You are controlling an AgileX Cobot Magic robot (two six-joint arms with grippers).
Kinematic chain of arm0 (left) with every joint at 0, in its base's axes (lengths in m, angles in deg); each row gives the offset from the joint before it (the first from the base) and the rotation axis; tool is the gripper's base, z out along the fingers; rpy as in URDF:
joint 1: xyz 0 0 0.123 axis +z
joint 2: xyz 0 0 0 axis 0.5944 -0.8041 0
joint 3: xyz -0.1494 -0.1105 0.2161 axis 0.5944 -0.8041 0
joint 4: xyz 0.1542 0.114 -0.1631 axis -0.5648 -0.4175 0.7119
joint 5: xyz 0 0 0 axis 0.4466 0.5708 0.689
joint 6: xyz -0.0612 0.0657 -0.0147 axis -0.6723 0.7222 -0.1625
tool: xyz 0 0 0 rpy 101.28 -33.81 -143.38
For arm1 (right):
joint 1: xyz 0 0 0.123 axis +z
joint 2: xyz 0 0 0 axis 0.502 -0.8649 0
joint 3: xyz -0.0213 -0.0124 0.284 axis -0.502 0.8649 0
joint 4: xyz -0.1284 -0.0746 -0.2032 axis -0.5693 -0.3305 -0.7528
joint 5: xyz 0 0 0 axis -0.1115 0.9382 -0.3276
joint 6: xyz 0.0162 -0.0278 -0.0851 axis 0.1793 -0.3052 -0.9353
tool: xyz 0 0 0 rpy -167.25 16.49 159
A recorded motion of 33 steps. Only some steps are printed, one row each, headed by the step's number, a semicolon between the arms.
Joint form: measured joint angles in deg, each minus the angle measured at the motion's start. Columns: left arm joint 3, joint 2, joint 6, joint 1, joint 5, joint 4; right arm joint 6, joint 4, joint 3, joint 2, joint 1, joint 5.
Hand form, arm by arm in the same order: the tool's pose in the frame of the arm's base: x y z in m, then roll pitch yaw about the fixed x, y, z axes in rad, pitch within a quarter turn. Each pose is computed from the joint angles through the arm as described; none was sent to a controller.
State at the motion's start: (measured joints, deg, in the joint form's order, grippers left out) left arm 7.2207 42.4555 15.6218 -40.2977 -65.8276 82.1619; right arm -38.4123 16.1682 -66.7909 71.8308 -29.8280 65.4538
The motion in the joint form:
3: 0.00 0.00 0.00 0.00 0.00 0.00; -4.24 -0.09 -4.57 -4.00 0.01 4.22
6: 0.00 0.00 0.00 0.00 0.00 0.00; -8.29 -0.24 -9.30 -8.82 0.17 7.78
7: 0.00 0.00 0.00 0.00 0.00 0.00; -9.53 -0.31 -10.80 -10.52 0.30 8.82
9: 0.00 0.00 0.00 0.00 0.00 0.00; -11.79 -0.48 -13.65 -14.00 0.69 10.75
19: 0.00 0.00 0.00 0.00 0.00 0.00; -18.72 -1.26 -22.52 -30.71 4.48 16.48
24: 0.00 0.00 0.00 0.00 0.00 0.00; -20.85 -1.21 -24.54 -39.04 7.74 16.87
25: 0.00 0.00 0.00 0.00 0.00 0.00; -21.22 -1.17 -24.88 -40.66 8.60 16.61
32: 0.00 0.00 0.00 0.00 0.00 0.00; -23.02 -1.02 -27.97 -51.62 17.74 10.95
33: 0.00 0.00 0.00 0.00 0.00 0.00; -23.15 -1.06 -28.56 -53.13 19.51 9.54
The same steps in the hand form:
3: 0.0518 -0.0055 0.1699 3.0999 1.2616 3.0081; 0.0584 0.0272 0.2498 1.8440 0.9521 2.1049
6: 0.0518 -0.0055 0.1699 3.0999 1.2616 3.0081; 0.0645 0.0310 0.2679 1.9527 1.0010 2.2543
7: 0.0518 -0.0055 0.1699 3.0999 1.2616 3.0081; 0.0672 0.0322 0.2734 1.9928 1.0127 2.3076
9: 0.0518 -0.0055 0.1699 3.0999 1.2616 3.0081; 0.0735 0.0345 0.2833 2.0767 1.0281 2.4187
19: 0.0518 -0.0055 0.1699 3.0999 1.2616 3.0081; 0.1145 0.0479 0.3000 2.4162 0.9528 2.8819
24: 0.0518 -0.0055 0.1699 3.0999 1.2616 3.0081; 0.1375 0.0583 0.2919 2.5061 0.8658 3.0324
25: 0.0518 -0.0055 0.1699 3.0999 1.2616 3.0081; 0.1419 0.0610 0.2899 2.5188 0.8510 3.0572
32: 0.0518 -0.0055 0.1699 3.0999 1.2616 3.0081; 0.1715 0.0907 0.2785 2.5886 0.8059 -3.0661
33: 0.0518 -0.0055 0.1699 3.0999 1.2616 3.0081; 0.1753 0.0969 0.2775 2.5981 0.8098 -3.0435

